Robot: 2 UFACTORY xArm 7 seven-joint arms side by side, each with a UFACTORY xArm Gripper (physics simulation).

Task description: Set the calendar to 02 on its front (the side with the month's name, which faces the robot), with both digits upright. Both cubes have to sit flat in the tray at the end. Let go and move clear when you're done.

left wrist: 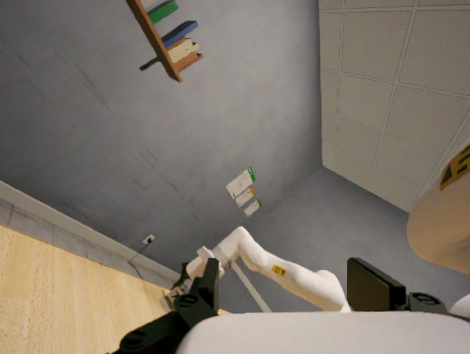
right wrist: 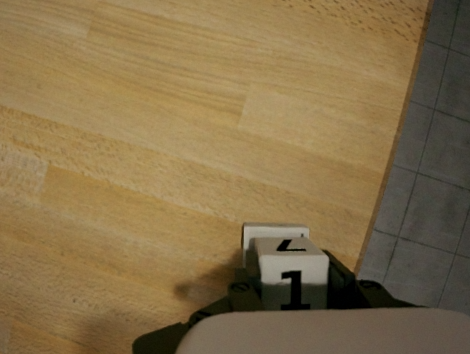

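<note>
In the right wrist view my right gripper (right wrist: 284, 271) is shut on a white cube (right wrist: 295, 265). The cube shows a black 1 on the face towards the camera and part of another black digit on the adjoining face. Beyond the cube shows part of the white calendar tray (right wrist: 274, 231), partly hidden by the cube; whether the two touch cannot be told. Its month name and the second cube cannot be made out. In the left wrist view my left gripper is open, with nothing between its fingers, and points towards the walls and ceiling.
The wooden table (right wrist: 175, 125) (left wrist: 60, 295) ends at an edge on the right of the right wrist view, with grey floor tiles (right wrist: 430, 200) beyond. In the left wrist view the other white arm (left wrist: 300, 285) reaches over the table's far end. A wall shelf (left wrist: 159, 47) holds books.
</note>
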